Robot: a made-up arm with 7 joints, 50 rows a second.
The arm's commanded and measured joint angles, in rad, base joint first. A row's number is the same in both.
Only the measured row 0 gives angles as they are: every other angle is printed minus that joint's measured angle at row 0.
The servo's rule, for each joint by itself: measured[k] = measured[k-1] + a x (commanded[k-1-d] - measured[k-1]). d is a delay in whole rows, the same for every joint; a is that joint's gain. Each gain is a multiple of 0.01, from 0.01 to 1. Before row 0 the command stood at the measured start. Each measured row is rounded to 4 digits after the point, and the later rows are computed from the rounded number. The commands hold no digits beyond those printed.
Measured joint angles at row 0:
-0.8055 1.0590 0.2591 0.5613 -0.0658 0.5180 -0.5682
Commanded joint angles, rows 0 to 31:
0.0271 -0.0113 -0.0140 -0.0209 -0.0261 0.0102 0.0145
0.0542 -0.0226 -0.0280 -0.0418 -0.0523 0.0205 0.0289
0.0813 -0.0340 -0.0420 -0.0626 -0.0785 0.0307 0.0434
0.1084 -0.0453 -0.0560 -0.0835 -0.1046 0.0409 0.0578
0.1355 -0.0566 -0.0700 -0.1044 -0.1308 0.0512 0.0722
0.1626 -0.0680 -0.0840 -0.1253 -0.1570 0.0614 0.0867
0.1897 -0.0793 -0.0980 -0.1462 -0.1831 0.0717 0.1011
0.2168 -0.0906 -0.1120 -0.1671 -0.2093 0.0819 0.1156
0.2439 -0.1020 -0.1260 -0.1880 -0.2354 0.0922 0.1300
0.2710 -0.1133 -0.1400 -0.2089 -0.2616 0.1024 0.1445
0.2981 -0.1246 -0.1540 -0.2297 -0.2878 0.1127 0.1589
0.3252 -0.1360 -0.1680 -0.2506 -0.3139 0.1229 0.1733
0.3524 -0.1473 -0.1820 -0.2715 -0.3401 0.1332 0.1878
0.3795 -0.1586 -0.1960 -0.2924 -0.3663 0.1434 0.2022
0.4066 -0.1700 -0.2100 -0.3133 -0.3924 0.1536 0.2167
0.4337 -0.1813 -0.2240 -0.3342 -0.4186 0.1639 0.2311
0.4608 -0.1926 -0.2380 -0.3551 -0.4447 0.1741 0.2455
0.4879 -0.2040 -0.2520 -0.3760 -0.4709 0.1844 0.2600
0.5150 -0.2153 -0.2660 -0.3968 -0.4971 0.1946 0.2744
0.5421 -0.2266 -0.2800 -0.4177 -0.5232 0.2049 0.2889
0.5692 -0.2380 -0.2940 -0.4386 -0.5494 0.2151 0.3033
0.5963 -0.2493 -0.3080 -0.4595 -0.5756 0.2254 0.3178
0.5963 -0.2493 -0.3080 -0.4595 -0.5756 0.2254 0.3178
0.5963 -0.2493 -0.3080 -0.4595 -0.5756 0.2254 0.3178
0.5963 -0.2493 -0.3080 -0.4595 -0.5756 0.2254 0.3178
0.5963 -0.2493 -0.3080 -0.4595 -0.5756 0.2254 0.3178
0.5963 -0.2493 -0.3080 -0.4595 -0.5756 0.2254 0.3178
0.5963 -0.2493 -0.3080 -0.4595 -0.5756 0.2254 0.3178
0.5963 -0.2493 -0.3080 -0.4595 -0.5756 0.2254 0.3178
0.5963 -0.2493 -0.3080 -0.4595 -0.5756 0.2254 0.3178
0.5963 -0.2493 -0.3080 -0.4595 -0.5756 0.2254 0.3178
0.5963 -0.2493 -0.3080 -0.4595 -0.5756 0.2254 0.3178
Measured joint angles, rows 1 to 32:
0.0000 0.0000 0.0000 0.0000 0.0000 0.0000 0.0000
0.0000 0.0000 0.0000 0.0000 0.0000 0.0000 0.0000
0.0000 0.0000 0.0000 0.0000 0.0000 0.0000 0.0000
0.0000 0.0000 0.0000 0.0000 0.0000 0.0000 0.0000
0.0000 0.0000 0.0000 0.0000 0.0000 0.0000 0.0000
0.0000 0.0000 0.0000 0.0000 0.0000 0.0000 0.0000
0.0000 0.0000 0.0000 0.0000 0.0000 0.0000 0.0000
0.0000 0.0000 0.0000 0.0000 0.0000 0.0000 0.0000
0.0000 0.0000 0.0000 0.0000 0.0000 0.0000 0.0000
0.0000 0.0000 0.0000 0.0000 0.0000 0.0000 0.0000
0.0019 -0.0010 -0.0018 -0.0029 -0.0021 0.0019 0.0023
0.0056 -0.0029 -0.0052 -0.0083 -0.0061 0.0054 0.0066
0.0109 -0.0057 -0.0100 -0.0159 -0.0119 0.0102 0.0125
0.0177 -0.0093 -0.0160 -0.0254 -0.0193 0.0160 0.0197
0.0259 -0.0136 -0.0230 -0.0365 -0.0282 0.0227 0.0281
0.0355 -0.0185 -0.0309 -0.0489 -0.0385 0.0301 0.0375
0.0463 -0.0240 -0.0396 -0.0625 -0.0501 0.0380 0.0477
0.0582 -0.0300 -0.0490 -0.0771 -0.0628 0.0463 0.0586
0.0712 -0.0365 -0.0590 -0.0926 -0.0766 0.0550 0.0700
0.0852 -0.0434 -0.0695 -0.1089 -0.0914 0.0640 0.0819
0.1001 -0.0507 -0.0805 -0.1258 -0.1071 0.0733 0.0942
0.1159 -0.0584 -0.0919 -0.1433 -0.1236 0.0827 0.1069
0.1325 -0.0664 -0.1036 -0.1612 -0.1409 0.0923 0.1198
0.1498 -0.0747 -0.1156 -0.1796 -0.1589 0.1020 0.1330
0.1678 -0.0833 -0.1279 -0.1983 -0.1776 0.1118 0.1464
0.1864 -0.0921 -0.1404 -0.2173 -0.1969 0.1217 0.1600
0.2056 -0.1011 -0.1531 -0.2366 -0.2167 0.1317 0.1737
0.2254 -0.1104 -0.1660 -0.2561 -0.2370 0.1417 0.1875
0.2457 -0.1198 -0.1790 -0.2758 -0.2578 0.1518 0.2014
0.2664 -0.1294 -0.1921 -0.2957 -0.2790 0.1619 0.2154
0.2876 -0.1392 -0.2053 -0.3157 -0.3006 0.1720 0.2295
0.3092 -0.1491 -0.2187 -0.3358 -0.3226 0.1821 0.2436
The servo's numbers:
d 10
a 0.07 0.09 0.13 0.14 0.08 0.19 0.16

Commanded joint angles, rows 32 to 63:
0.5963 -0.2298 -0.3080 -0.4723 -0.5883 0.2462 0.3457
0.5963 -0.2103 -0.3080 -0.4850 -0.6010 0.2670 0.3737
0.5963 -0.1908 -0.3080 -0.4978 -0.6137 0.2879 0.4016
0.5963 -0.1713 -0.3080 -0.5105 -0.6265 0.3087 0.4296
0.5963 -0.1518 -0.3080 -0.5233 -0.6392 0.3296 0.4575
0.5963 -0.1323 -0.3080 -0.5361 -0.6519 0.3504 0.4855
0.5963 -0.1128 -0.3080 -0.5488 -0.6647 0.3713 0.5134
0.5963 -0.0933 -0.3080 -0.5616 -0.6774 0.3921 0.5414
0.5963 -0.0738 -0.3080 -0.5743 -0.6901 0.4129 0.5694
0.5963 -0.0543 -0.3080 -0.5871 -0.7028 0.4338 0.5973
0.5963 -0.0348 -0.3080 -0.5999 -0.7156 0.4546 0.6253
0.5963 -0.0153 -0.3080 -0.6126 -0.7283 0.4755 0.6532
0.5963 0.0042 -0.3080 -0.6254 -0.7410 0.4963 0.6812
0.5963 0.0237 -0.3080 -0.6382 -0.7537 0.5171 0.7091
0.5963 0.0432 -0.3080 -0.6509 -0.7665 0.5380 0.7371
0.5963 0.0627 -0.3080 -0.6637 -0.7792 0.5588 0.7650
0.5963 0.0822 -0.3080 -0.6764 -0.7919 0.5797 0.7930
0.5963 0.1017 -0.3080 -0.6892 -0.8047 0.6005 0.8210
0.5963 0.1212 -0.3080 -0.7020 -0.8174 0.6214 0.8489
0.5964 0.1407 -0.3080 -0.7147 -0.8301 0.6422 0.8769
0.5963 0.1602 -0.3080 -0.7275 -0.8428 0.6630 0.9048
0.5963 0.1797 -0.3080 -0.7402 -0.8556 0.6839 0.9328
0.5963 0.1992 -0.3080 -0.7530 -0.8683 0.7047 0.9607
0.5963 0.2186 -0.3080 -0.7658 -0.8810 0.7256 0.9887
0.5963 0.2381 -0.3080 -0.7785 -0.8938 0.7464 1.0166
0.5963 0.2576 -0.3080 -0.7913 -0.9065 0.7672 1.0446
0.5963 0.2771 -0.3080 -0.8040 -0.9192 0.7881 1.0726
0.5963 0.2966 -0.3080 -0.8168 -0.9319 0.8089 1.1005
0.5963 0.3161 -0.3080 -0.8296 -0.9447 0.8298 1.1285
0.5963 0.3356 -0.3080 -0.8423 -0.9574 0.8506 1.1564
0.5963 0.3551 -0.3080 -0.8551 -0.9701 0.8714 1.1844
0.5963 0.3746 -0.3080 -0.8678 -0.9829 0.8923 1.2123
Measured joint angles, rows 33 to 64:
0.3293 -0.1581 -0.2303 -0.3531 -0.3428 0.1903 0.2555
0.3480 -0.1663 -0.2404 -0.3680 -0.3614 0.1970 0.2655
0.3654 -0.1738 -0.2492 -0.3808 -0.3785 0.2024 0.2739
0.3816 -0.1806 -0.2568 -0.3918 -0.3943 0.2068 0.2809
0.3966 -0.1868 -0.2635 -0.4013 -0.4088 0.2103 0.2868
0.4106 -0.1924 -0.2693 -0.4094 -0.4221 0.2132 0.2918
0.4236 -0.1975 -0.2743 -0.4164 -0.4344 0.2155 0.2960
0.4357 -0.2022 -0.2787 -0.4224 -0.4457 0.2174 0.2995
0.4469 -0.2064 -0.2825 -0.4276 -0.4561 0.2189 0.3024
0.4574 -0.2103 -0.2858 -0.4321 -0.4657 0.2201 0.3049
0.4671 -0.2121 -0.2887 -0.4377 -0.4755 0.2251 0.3114
0.4761 -0.2119 -0.2912 -0.4443 -0.4855 0.2331 0.3214
0.4845 -0.2100 -0.2934 -0.4518 -0.4958 0.2435 0.3342
0.4923 -0.2065 -0.2953 -0.4600 -0.5063 0.2559 0.3495
0.4996 -0.2016 -0.2970 -0.4689 -0.5169 0.2699 0.3668
0.5064 -0.1954 -0.2984 -0.4783 -0.5277 0.2852 0.3858
0.5127 -0.1880 -0.2996 -0.4882 -0.5387 0.3016 0.4062
0.5186 -0.1795 -0.3007 -0.4985 -0.5498 0.3188 0.4278
0.5240 -0.1700 -0.3016 -0.5091 -0.5610 0.3367 0.4505
0.5291 -0.1596 -0.3024 -0.5200 -0.5723 0.3551 0.4740
0.5338 -0.1484 -0.3031 -0.5312 -0.5838 0.3740 0.4982
0.5382 -0.1364 -0.3037 -0.5426 -0.5954 0.3933 0.5230
0.5423 -0.1237 -0.3043 -0.5542 -0.6070 0.4129 0.5483
0.5461 -0.1104 -0.3048 -0.5660 -0.6187 0.4327 0.5740
0.5496 -0.0966 -0.3052 -0.5779 -0.6305 0.4527 0.6001
0.5529 -0.0823 -0.3056 -0.5899 -0.6424 0.4729 0.6265
0.5559 -0.0675 -0.3059 -0.6020 -0.6544 0.4932 0.6531
0.5587 -0.0523 -0.3062 -0.6142 -0.6664 0.5136 0.6800
0.5613 -0.0367 -0.3064 -0.6265 -0.6785 0.5341 0.7070
0.5638 -0.0207 -0.3066 -0.6388 -0.6906 0.5546 0.7342
0.5661 -0.0044 -0.3068 -0.6512 -0.7028 0.5752 0.7615
0.5682 0.0122 -0.3070 -0.6637 -0.7150 0.5959 0.7889

